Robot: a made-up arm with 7 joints.
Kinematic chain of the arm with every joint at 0, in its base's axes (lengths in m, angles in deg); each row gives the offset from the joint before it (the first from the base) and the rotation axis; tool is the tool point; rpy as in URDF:
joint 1: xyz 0 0 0.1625 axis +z
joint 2: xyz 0 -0.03 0.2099 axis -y
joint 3: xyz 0 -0.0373 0.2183 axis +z
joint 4: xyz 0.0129 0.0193 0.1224 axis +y
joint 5: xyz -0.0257 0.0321 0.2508 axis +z
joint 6: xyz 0 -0.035 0.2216 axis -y
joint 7: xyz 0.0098 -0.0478 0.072 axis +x
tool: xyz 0 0 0 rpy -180 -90 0
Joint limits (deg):
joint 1: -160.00..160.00
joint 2: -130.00..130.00
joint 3: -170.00..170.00
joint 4: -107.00..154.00
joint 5: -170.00..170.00
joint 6: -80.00..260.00
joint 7: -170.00..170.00
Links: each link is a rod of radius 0.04 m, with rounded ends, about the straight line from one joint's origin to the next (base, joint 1, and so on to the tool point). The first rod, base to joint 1, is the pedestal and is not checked.
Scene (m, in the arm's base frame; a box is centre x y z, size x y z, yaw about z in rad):
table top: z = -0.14
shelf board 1: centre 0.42 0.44 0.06 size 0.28 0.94 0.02 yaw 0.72
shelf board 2: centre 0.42 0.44 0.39 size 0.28 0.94 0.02 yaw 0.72
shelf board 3: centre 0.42 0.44 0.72 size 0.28 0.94 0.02 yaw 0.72
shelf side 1: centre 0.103 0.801 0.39 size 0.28 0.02 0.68 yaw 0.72
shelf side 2: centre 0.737 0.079 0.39 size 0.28 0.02 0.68 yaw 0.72
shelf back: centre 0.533 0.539 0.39 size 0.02 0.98 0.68 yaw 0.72
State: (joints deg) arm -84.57 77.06 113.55 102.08 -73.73 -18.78 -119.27
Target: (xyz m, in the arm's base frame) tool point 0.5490 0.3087 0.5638
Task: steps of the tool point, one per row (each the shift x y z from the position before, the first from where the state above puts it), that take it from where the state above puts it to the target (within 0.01 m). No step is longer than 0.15 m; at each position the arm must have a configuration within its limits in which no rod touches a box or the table.
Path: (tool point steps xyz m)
1: -0.0668 -0.0427 0.0053
2: -0.0641 -0.0554 -0.0013
3: -0.0578 -0.0673 -0.0040
4: 0.0610 -0.0319 0.0743
5: 0.0365 -0.0381 0.0839
6: 0.0099 -0.0376 0.0884
7: -0.0165 -0.0303 0.0875
8: 0.0709 0.0564 -0.0105
9: 0.0646 0.0537 -0.0093
10: 0.0559 0.0511 0.0009
11: 0.0459 0.0469 0.0189

